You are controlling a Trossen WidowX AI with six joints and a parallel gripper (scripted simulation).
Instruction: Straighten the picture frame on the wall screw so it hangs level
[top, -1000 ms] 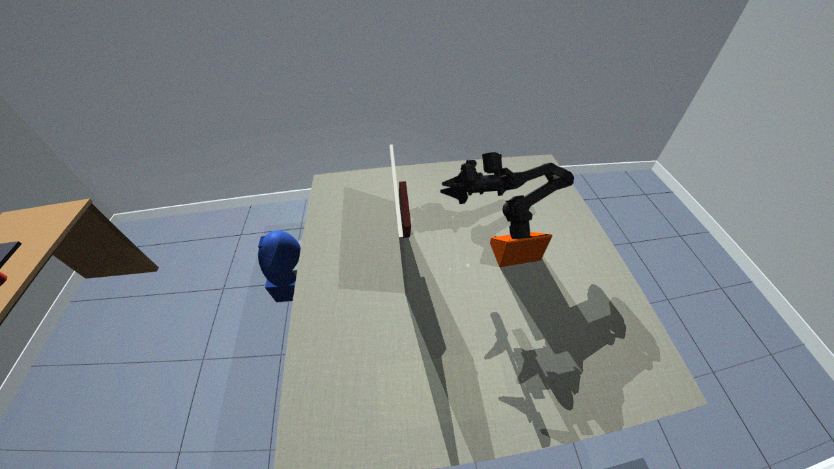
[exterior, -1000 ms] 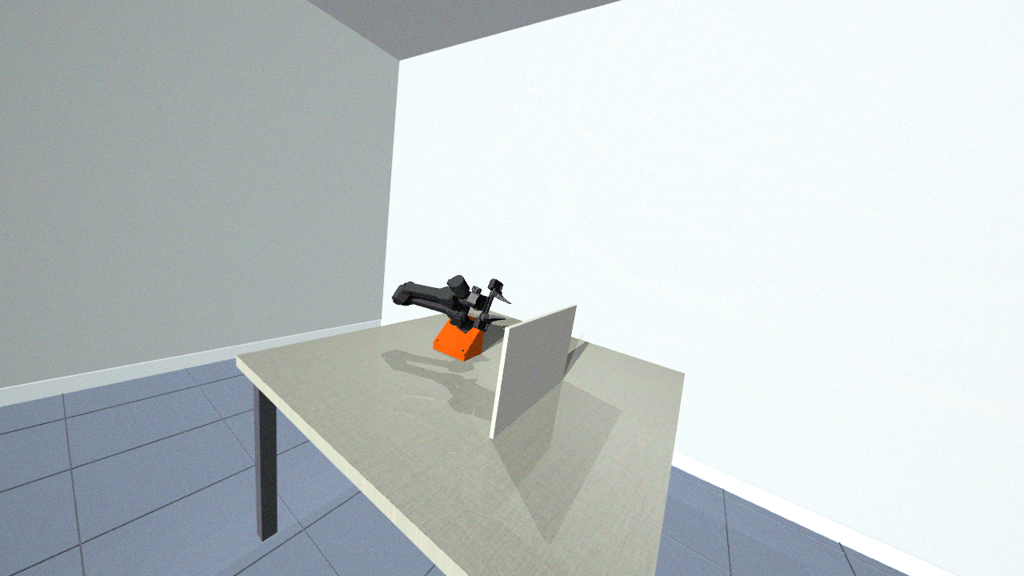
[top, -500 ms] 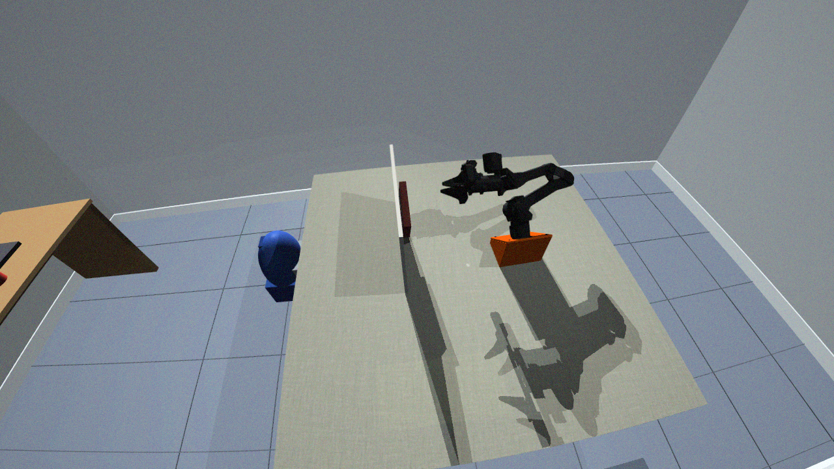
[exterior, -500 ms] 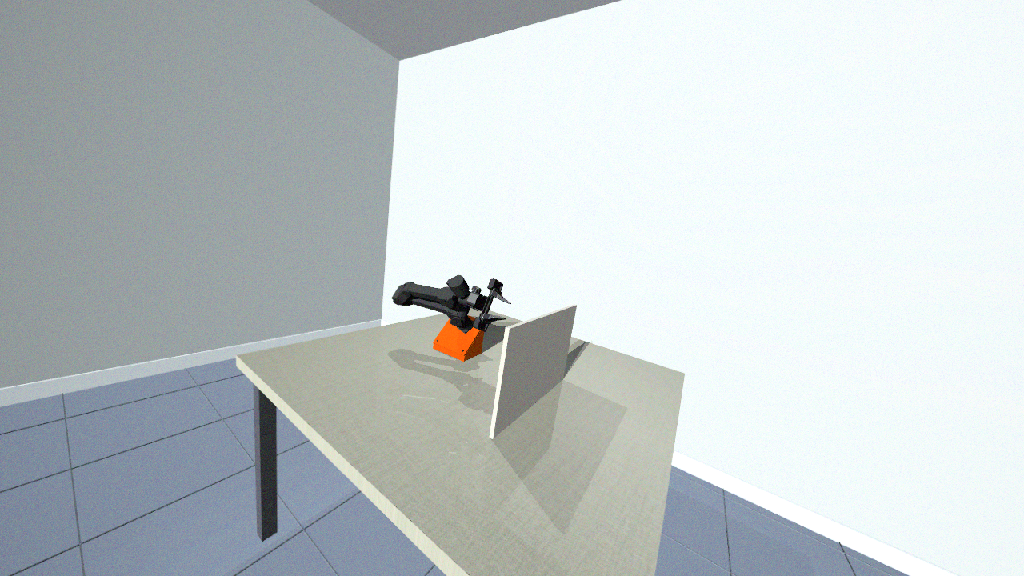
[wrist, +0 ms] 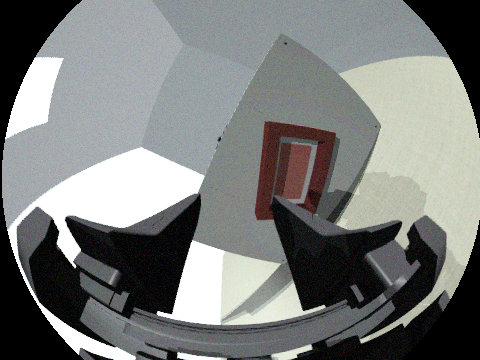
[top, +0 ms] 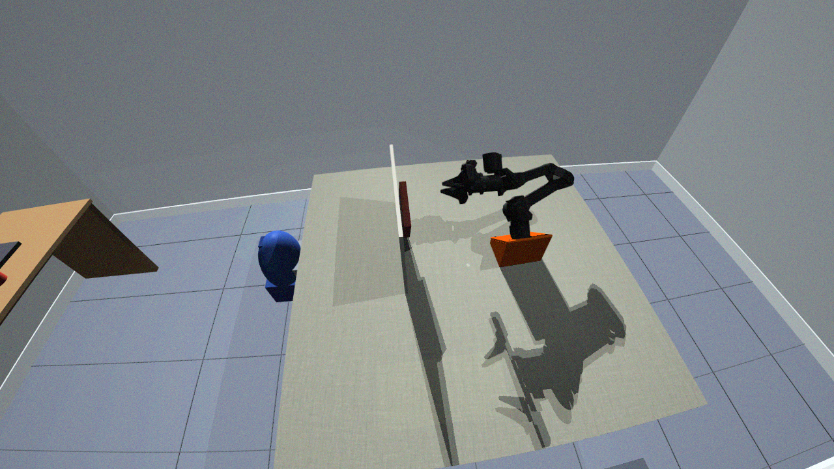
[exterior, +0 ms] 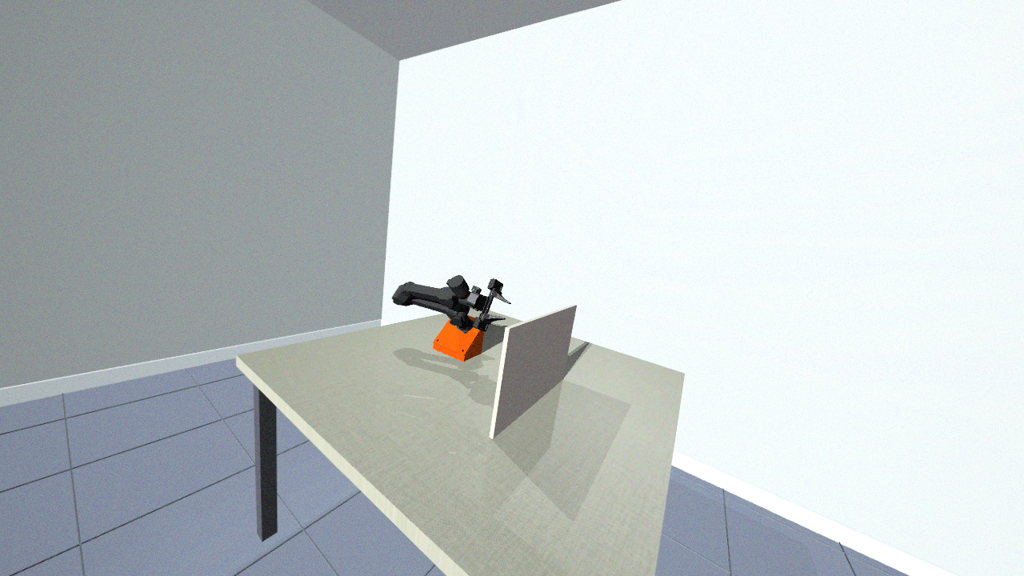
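My gripper tip is 14 cm short of the dark red picture frame and 11 cm above it. Round my gripper tip: white wall panel 15 cm ahead, 12 cm below, 1 cm to the left.
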